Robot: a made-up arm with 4 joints. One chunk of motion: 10 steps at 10 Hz.
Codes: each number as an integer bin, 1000 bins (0 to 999) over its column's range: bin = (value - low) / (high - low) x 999, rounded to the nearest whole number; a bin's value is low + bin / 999 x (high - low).
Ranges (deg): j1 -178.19..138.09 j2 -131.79..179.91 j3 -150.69..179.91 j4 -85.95..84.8
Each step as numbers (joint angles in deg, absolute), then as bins.
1 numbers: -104.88 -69.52 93.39 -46.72
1 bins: 232 200 738 230
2 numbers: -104.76 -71.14 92.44 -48.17
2 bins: 232 194 735 221
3 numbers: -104.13 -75.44 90.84 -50.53
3 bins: 234 181 730 207
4 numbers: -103.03 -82.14 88.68 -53.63
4 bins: 237 159 723 189
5 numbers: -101.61 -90.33 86.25 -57.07
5 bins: 242 133 716 169
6 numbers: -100.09 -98.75 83.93 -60.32
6 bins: 247 106 709 150
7 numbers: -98.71 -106.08 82.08 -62.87
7 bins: 251 82 703 135
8 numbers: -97.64 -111.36 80.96 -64.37
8 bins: 254 65 700 126
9 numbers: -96.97 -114.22 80.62 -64.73
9 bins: 257 56 699 124
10 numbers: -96.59 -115.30 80.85 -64.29
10 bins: 258 53 700 127
